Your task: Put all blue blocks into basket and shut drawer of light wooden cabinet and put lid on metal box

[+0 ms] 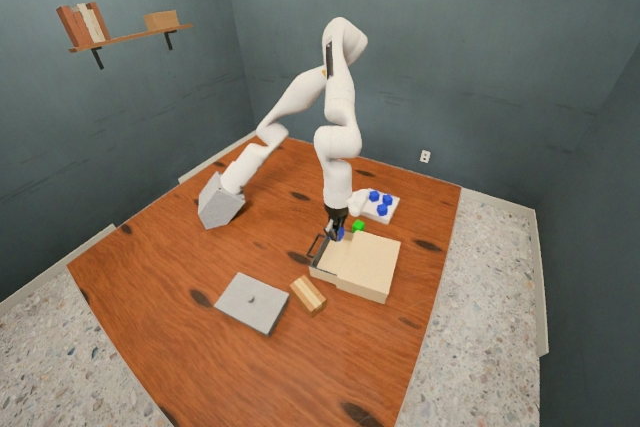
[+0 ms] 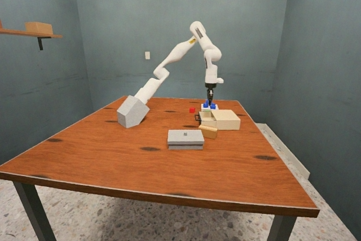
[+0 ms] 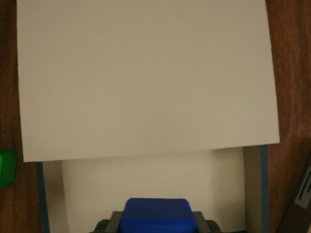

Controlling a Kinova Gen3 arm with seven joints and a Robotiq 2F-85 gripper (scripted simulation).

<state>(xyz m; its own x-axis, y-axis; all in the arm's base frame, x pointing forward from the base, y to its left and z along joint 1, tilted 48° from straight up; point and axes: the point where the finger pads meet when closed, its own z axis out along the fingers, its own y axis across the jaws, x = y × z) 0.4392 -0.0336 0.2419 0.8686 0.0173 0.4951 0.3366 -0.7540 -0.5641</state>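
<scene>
The white basket lies 310 mm to the left of my hand, 150 mm below it and 80 mm behind it. From my hand the other things lie so: light wooden cabinet (130 mm below, 50 mm ahead, 30 mm to the left); then small box (160 mm to the right, 130 mm below, 40 mm ahead); then green block (160 mm to the left, 140 mm below, 50 mm behind).
</scene>
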